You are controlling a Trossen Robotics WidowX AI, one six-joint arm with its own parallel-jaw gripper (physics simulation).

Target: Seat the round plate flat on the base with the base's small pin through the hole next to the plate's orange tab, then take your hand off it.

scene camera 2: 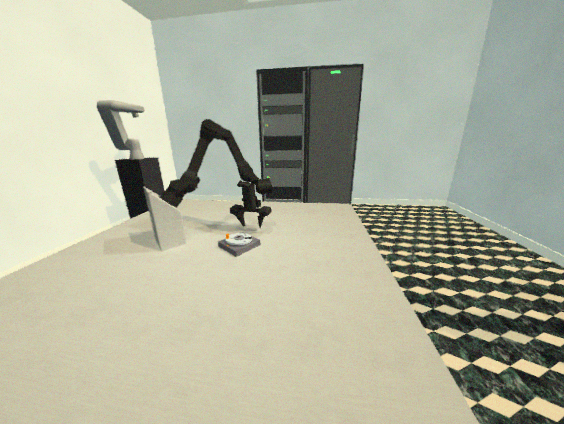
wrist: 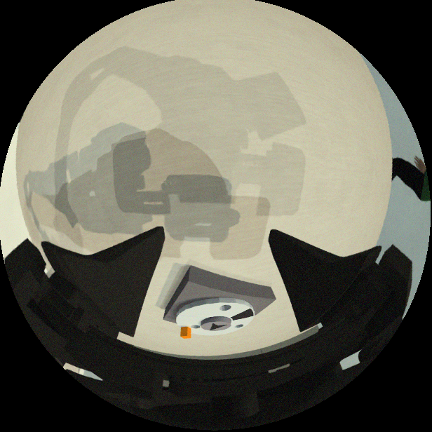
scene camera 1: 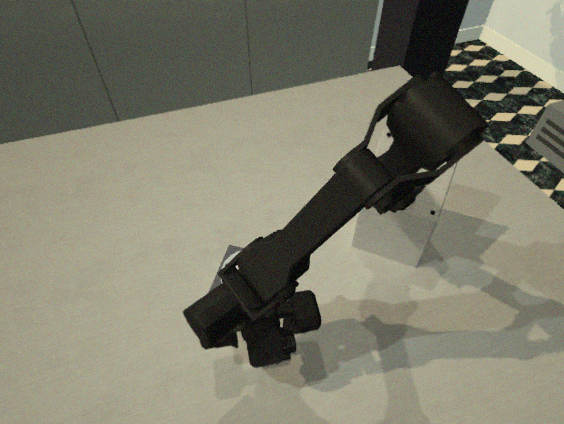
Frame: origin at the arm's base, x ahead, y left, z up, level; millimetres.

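Where they show: gripper, between the fingertips: point(scene camera 2: 252, 227); arm's base, origin of its link: point(scene camera 2: 167, 202).
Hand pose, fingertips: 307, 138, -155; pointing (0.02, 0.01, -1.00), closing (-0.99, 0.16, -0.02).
Observation:
Each offset is from my fingertips to the centre of the thing, as dx, dy, dz. "spot": to the spot under its first point. Level surfaces: height alone.
The white round plate {-16, -136, +13} point(scene camera 2: 240, 240) point(wrist: 189, 314) lies on the dark grey square base {-17, -136, -6} point(scene camera 2: 236, 251) point(wrist: 225, 288) and looks about level. Its orange tab {-61, -147, +20} point(scene camera 2: 227, 236) point(wrist: 185, 332) is at the plate's edge, beside a dark hole. I cannot tell whether the pin is in that hole or whether the plate sits fully down. In scene camera 1 the arm hides most of the plate and base; a corner of the base {spot: +46, -140, -3} point(scene camera 1: 216, 283) shows. My gripper point(scene camera 2: 252, 226) point(wrist: 217, 234) is open and empty, above the table and behind the base as seen from scene camera 2, apart from the plate.
A slanted light grey panel point(scene camera 1: 387, 240) point(scene camera 2: 167, 225) stands on the table near the arm's foot. The table {dz -27} point(scene camera 1: 125, 200) point(scene camera 2: 200, 325) has its long edge at the right in scene camera 2. A dark server cabinet point(scene camera 2: 334, 135) and a grey device point(scene camera 2: 120, 106) on a black stand are farther back.

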